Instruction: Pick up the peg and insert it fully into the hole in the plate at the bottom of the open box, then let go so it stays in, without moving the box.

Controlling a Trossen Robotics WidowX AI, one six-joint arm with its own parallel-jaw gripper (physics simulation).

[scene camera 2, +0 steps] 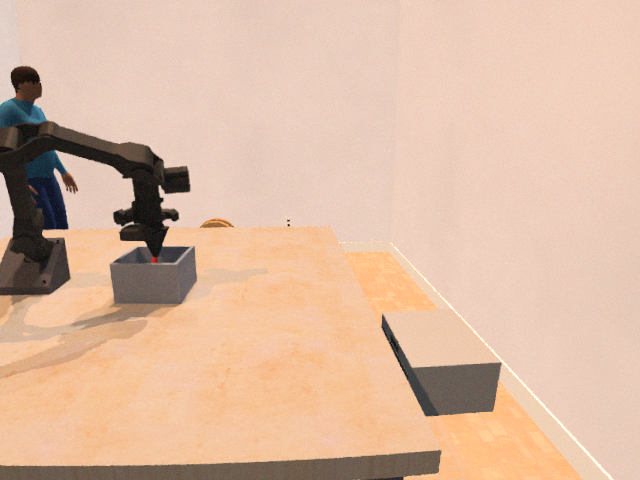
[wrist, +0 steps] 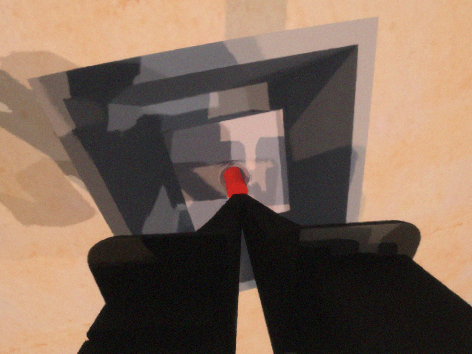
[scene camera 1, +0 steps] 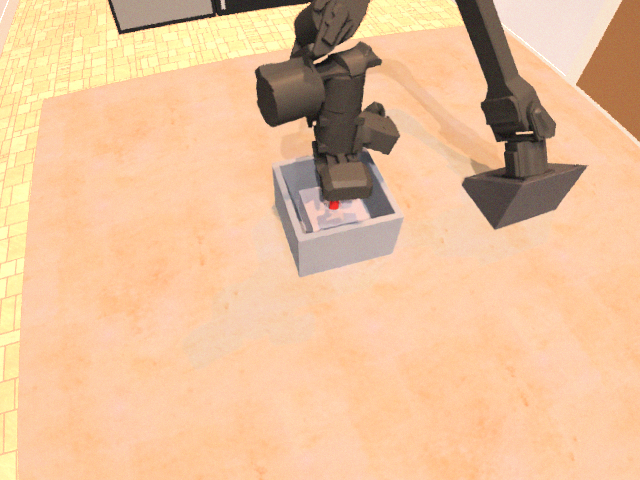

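Pixels of known places: gripper, between the fingertips: (scene camera 2: 156, 257) (wrist: 239, 200); arm's base, origin of its link: (scene camera 2: 39, 251) (scene camera 1: 528, 174).
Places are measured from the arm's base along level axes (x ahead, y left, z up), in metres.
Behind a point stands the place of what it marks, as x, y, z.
The red peg (scene camera 1: 333, 205) {0.333, -0.055, -0.027} (scene camera 2: 154, 259) {0.331, -0.067, -0.004} (wrist: 235, 181) {0.322, -0.061, -0.004} stands in the hole (wrist: 246, 173) {0.329, -0.050, -0.031} of the pale plate (scene camera 1: 312, 207) {0.364, -0.066, -0.033} (wrist: 271, 131) {0.301, -0.024, -0.033}, with part of its length above the plate. It looks slightly tilted in the wrist view. The plate lies at the bottom of the open grey box (scene camera 1: 348, 245) {0.337, 0.020, -0.032} (scene camera 2: 146, 284) {0.331, -0.140, -0.042} (wrist: 366, 100) {0.290, 0.018, 0.007}. My gripper (scene camera 2: 154, 255) {0.334, -0.062, 0.001} (wrist: 239, 200) {0.334, -0.062, 0.001} points down over the box and is shut, with nothing between its fingers. Its closed fingertips are at the peg's upper end and hide part of it. Whether they touch the peg is hard to tell.
The box walls surround the plate and peg. The arm's dark base (scene camera 1: 522, 198) {0.033, 0.035, -0.011} (scene camera 2: 57, 268) {0.056, -0.023, -0.039} stands on the table (scene camera 1: 206, 361) {0.578, 0.106, -0.091} (scene camera 2: 258, 361) {0.608, -0.404, -0.091} near the box. A grey block (scene camera 2: 439, 341) lies beyond the table edge. A person (scene camera 2: 20, 111) stands behind the arm.
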